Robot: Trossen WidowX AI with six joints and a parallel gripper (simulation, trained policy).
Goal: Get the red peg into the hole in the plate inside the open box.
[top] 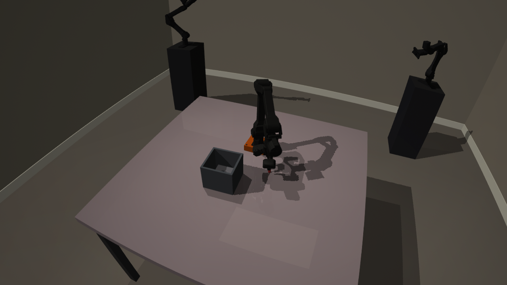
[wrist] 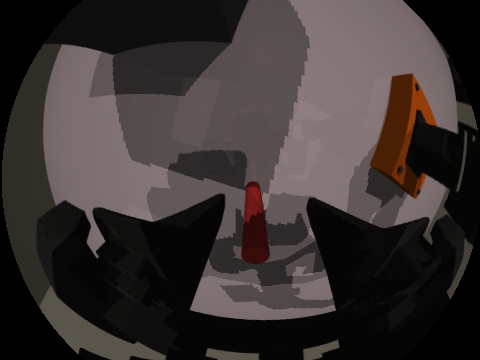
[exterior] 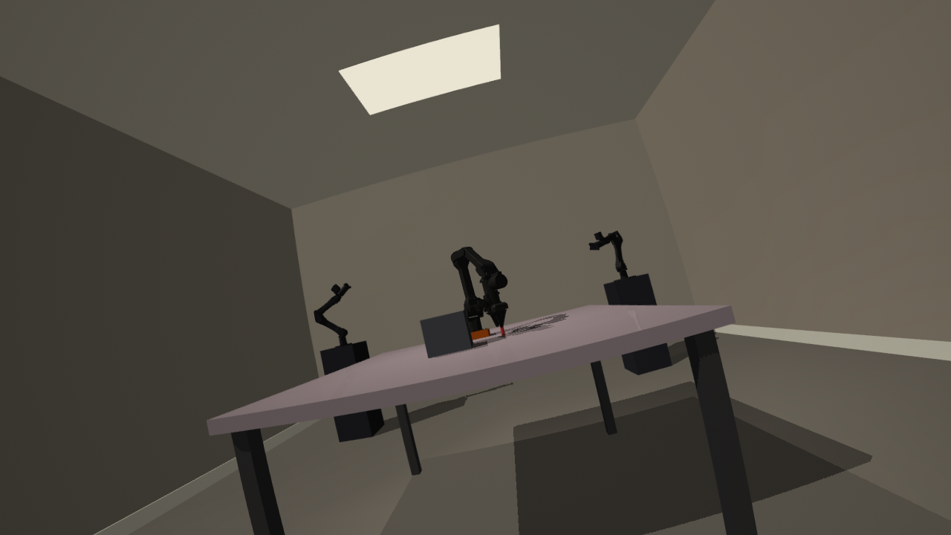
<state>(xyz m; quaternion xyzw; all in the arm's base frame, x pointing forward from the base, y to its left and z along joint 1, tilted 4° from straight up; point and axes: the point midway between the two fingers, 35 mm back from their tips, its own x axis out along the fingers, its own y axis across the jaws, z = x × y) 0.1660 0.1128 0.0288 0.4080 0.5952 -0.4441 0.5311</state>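
The red peg lies 1 cm to the left of my gripper tip and 1 cm ahead of it. From my gripper tip the other things lie so: grey plate (19 cm to the right, 15 cm ahead, 1 cm above).
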